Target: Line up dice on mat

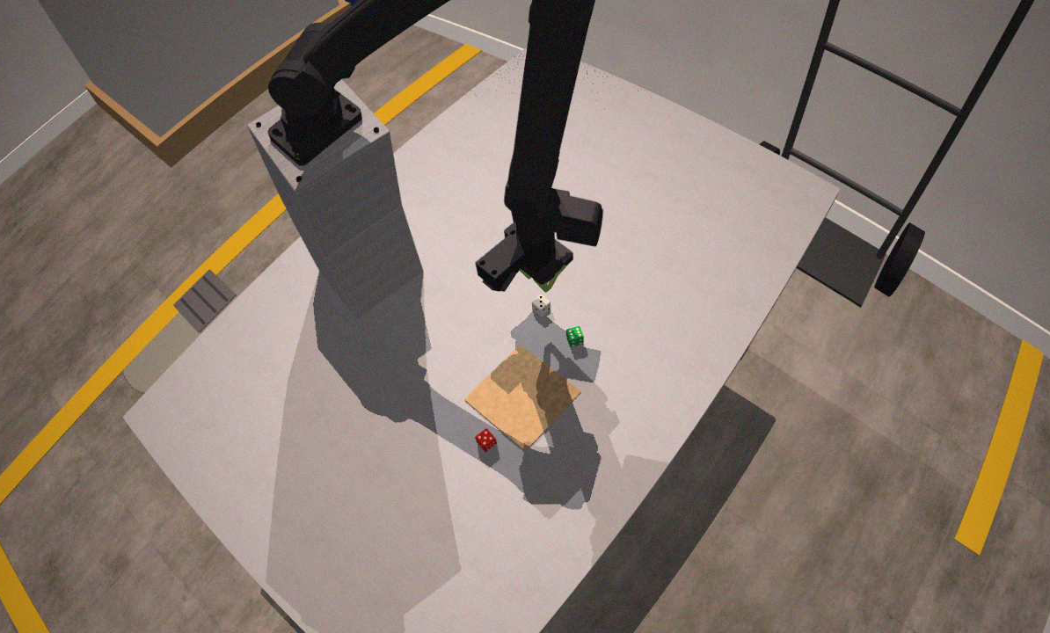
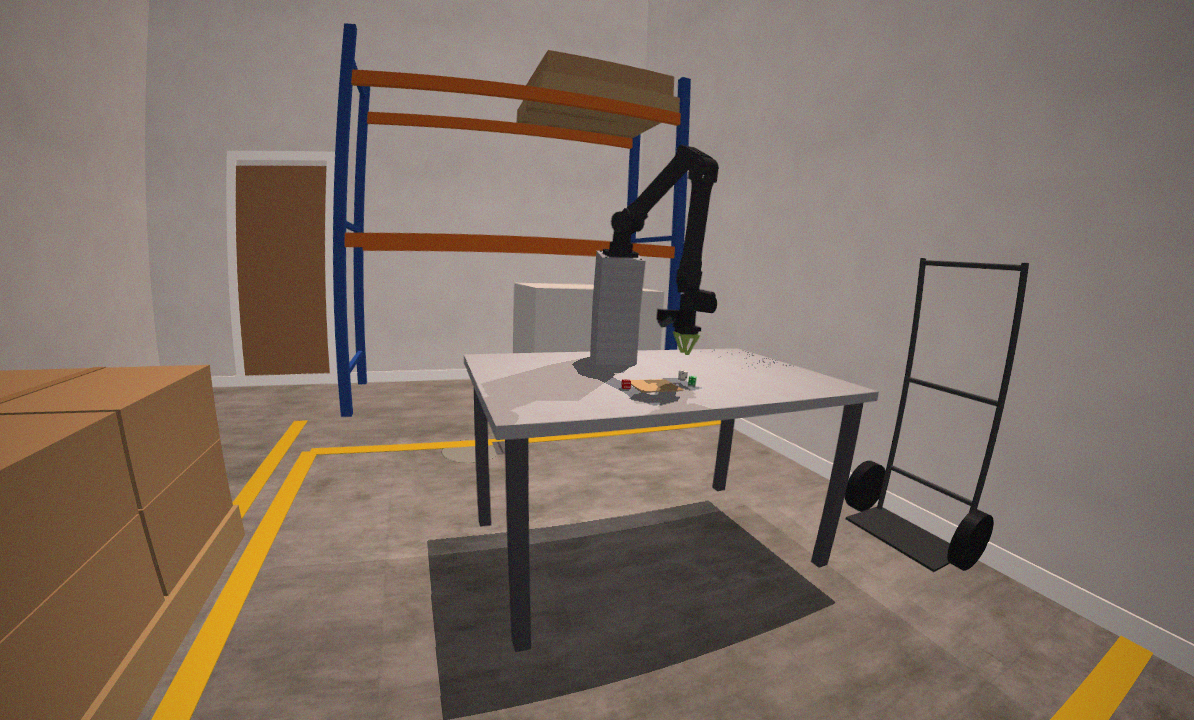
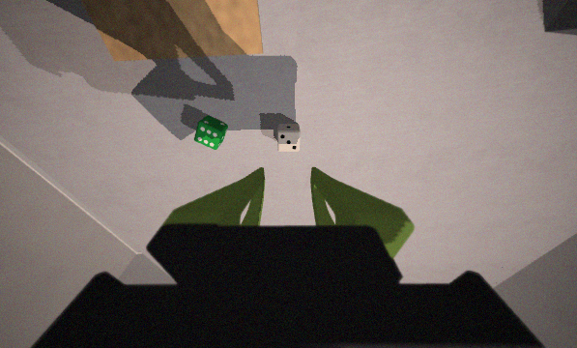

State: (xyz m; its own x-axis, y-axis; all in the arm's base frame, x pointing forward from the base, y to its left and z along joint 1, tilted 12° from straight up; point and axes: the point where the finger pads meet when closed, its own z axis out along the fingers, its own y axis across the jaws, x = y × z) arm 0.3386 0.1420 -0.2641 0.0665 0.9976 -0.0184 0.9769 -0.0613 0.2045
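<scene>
The white die lies 8 cm below my hand. Round my hand: red die: 25 cm to the right, 10 cm ahead, 8 cm below; then green die: 9 cm ahead, 8 cm below, 1 cm to the right; then tan mat: 15 cm to the right, 9 cm below, 9 cm ahead.
</scene>
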